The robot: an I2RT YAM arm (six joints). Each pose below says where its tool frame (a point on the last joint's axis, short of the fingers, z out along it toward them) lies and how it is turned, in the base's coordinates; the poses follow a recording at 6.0 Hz.
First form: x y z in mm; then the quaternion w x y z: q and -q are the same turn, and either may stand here.
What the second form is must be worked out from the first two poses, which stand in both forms.
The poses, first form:
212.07 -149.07 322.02 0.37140 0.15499 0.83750 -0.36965
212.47 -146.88 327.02 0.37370 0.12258 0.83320 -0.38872
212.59 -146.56 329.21 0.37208 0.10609 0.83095 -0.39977
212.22 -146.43 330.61 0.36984 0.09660 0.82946 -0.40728
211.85 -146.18 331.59 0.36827 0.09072 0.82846 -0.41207
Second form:
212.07 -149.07 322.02 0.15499 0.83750 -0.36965 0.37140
212.47 -146.88 327.02 0.12258 0.83320 -0.38872 0.37370
212.59 -146.56 329.21 0.10609 0.83095 -0.39977 0.37208
212.22 -146.43 330.61 0.09660 0.82946 -0.40728 0.36984
211.85 -146.18 331.59 0.09072 0.82846 -0.41207 0.36827

